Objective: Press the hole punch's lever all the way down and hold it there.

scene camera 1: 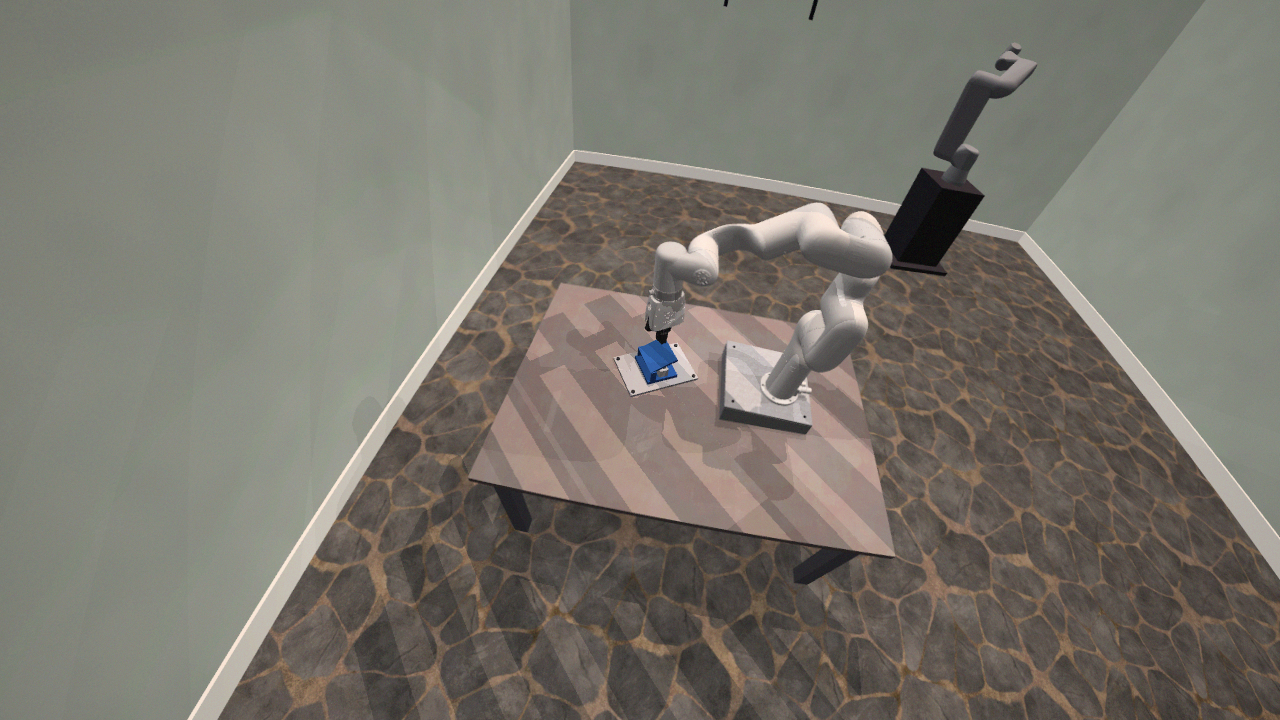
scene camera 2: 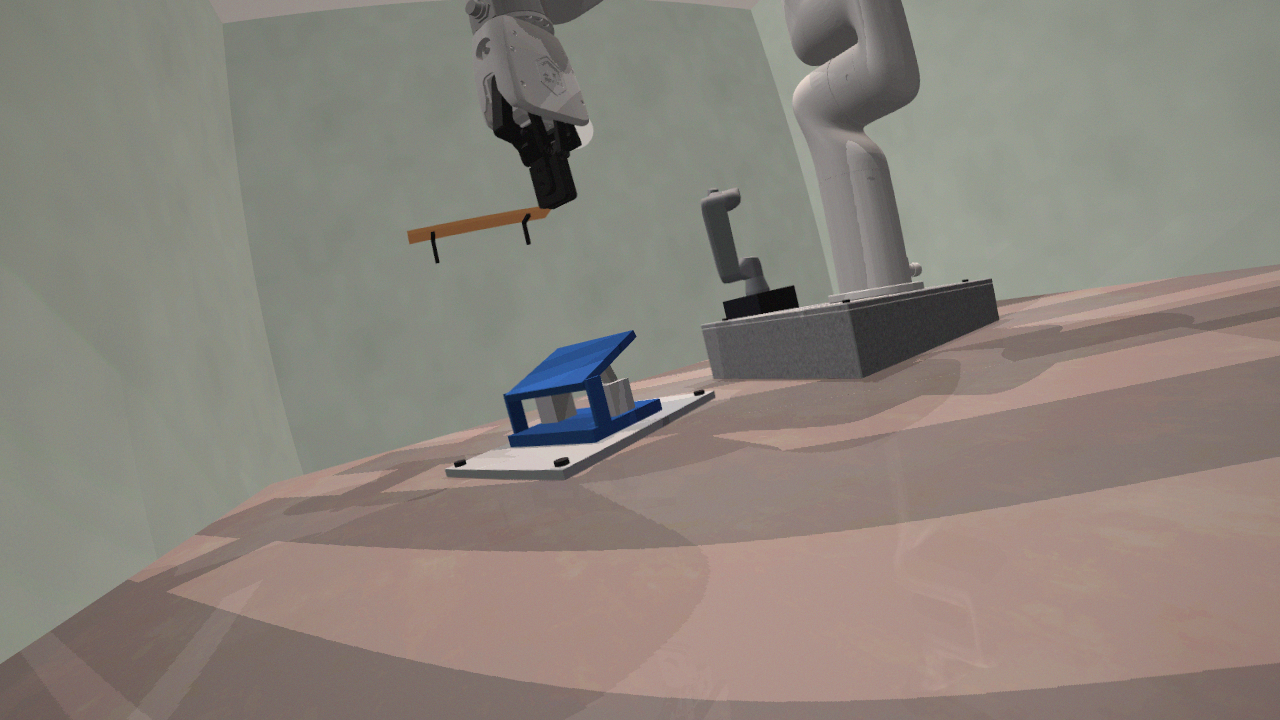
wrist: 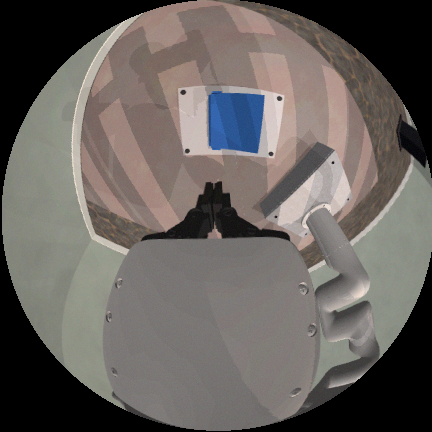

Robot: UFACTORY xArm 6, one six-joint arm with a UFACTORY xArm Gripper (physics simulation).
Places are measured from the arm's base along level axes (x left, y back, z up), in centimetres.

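Pixels of known places: gripper, fingertip midpoint: [scene camera 1: 661, 340] [scene camera 2: 558, 203] [wrist: 214, 193]; arm's base, origin of the base link: [scene camera 1: 778, 389] [scene camera 2: 876, 296] [wrist: 315, 214].
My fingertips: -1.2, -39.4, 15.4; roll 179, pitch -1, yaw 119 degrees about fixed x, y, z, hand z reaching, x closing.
Ahead of a thing's pixels: the offset from my fingertips to its top centre, as dx, dy, dz. "spot": to the spot under its first point. Level surfaces: height alone.
The blue hole punch stands on a white plate {spot: -1.4, -9.0, -20.9} [scene camera 1: 626, 379] [scene camera 2: 501, 461] [wrist: 194, 135] with black screws at its corners. Its blue lever {-7.7, +0.4, -12.3} [scene camera 1: 657, 355] [scene camera 2: 572, 362] [wrist: 237, 121] is tilted up, with its raised end toward the robot's base in scene camera 2. Grey blocks {spot: -2.8, +2.4, -17.8} [scene camera 2: 617, 394] show under the lever. My gripper [scene camera 1: 662, 338] [scene camera 2: 556, 204] [wrist: 214, 193] points down, is shut and empty, and hangs above the punch, apart from the lever. In the wrist view the fingertips show below the plate's near edge. The lever hides most of the punch's base in the wrist view.
The arm's grey base block [scene camera 1: 765, 419] [scene camera 2: 778, 351] [wrist: 300, 180] stands beside the plate on the table {dz -21.7} [scene camera 1: 572, 447] [scene camera 2: 805, 608]. Farther off are a second arm on a black pedestal [scene camera 1: 935, 219] [scene camera 2: 760, 302] and an orange wall shelf [scene camera 2: 474, 224].
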